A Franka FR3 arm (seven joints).
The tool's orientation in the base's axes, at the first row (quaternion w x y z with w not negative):
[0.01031 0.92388 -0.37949 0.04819]
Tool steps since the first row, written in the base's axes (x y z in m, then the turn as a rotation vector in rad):
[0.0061 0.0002 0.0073 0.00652 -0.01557 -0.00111]
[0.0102 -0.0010 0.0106 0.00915 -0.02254 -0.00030]
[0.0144 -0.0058 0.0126 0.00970 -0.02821 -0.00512]
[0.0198 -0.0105 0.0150 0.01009 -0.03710 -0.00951]
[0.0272 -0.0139 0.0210 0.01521 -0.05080 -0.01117]
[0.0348 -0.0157 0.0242 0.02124 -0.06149 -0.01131]
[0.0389 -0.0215 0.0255 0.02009 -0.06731 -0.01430]
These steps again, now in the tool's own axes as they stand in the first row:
[0.0049 -0.0046 -0.0068 0.01541 0.00652 0.00250]
[0.0089 -0.0066 -0.0097 0.02223 0.00962 0.00230]
[0.0155 -0.0062 -0.0110 0.02612 0.01336 0.00745]
[0.0228 -0.0067 -0.0127 0.03219 0.01949 0.01235]
[0.0310 -0.0096 -0.0179 0.04525 0.02567 0.01518]
[0.0380 -0.0137 -0.0204 0.05698 0.02905 0.01640]
[0.0450 -0.0125 -0.0210 0.05996 0.03405 0.01961]

